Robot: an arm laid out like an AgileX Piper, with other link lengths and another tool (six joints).
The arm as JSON. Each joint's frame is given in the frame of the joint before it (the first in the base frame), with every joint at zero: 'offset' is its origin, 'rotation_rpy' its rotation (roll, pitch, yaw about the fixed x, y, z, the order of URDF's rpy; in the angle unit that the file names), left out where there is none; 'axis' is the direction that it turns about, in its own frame. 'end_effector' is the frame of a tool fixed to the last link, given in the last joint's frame.
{
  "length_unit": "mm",
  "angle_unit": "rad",
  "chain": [
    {
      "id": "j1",
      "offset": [
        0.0,
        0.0,
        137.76
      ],
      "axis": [
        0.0,
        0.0,
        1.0
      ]
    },
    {
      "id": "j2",
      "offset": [
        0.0,
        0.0,
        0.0
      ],
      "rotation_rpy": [
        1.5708,
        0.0,
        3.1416
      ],
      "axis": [
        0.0,
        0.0,
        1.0
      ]
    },
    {
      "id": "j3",
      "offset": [
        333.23,
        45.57,
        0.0
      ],
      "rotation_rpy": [
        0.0,
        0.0,
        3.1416
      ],
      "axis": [
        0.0,
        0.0,
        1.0
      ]
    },
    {
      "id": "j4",
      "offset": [
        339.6,
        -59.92,
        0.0
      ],
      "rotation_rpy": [
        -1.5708,
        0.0,
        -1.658
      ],
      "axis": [
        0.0,
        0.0,
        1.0
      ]
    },
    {
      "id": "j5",
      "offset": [
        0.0,
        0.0,
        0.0
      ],
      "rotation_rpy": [
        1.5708,
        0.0,
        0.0
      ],
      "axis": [
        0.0,
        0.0,
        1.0
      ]
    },
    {
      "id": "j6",
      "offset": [
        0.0,
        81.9,
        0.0
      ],
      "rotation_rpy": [
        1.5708,
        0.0,
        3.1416
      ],
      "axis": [
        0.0,
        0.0,
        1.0
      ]
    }
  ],
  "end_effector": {
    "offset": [
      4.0,
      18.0,
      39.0
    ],
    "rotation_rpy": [
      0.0,
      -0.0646,
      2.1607
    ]
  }
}
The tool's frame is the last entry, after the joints.
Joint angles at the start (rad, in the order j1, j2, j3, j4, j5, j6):
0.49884, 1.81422, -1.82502, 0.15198, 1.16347, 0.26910
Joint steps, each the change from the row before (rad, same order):
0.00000, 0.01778, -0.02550, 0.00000, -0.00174, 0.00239
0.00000, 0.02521, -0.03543, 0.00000, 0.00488, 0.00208
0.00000, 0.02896, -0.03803, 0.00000, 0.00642, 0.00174
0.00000, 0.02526, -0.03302, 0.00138, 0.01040, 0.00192
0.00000, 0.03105, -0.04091, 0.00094, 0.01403, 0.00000
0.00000, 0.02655, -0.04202, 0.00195, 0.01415, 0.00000
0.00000, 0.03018, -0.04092, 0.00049, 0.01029, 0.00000
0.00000, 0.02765, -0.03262, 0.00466, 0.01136, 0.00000
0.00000, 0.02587, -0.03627, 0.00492, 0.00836, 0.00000
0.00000, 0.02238, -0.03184, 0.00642, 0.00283, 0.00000
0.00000, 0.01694, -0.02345, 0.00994, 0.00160, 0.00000
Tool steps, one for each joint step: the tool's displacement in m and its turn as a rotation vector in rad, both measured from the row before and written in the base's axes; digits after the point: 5 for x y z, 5 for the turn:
0.00531, 0.00287, 0.00093, 0.00540, -0.00743, -0.00232
0.00669, 0.00368, 0.00042, 0.00327, -0.00403, -0.00105
0.00740, 0.00408, -0.00088, 0.00184, -0.00182, -0.00053
0.00581, 0.00342, -0.00128, 0.00053, 0.00346, 0.00010
0.00690, 0.00399, -0.00184, -0.00136, 0.00382, 0.00226
0.00561, 0.00340, 0.00089, 0.00212, -0.00054, 0.00246
0.00673, 0.00381, -0.00167, 0.00047, -0.00040, 0.00166
0.00554, 0.00368, -0.00364, 0.00077, 0.00754, 0.00257
0.00529, 0.00356, -0.00119, 0.00507, 0.00031, 0.00222
0.00475, 0.00341, -0.00066, 0.00865, -0.00288, 0.00167
0.00326, 0.00303, -0.00062, 0.01087, 0.00030, 0.00222

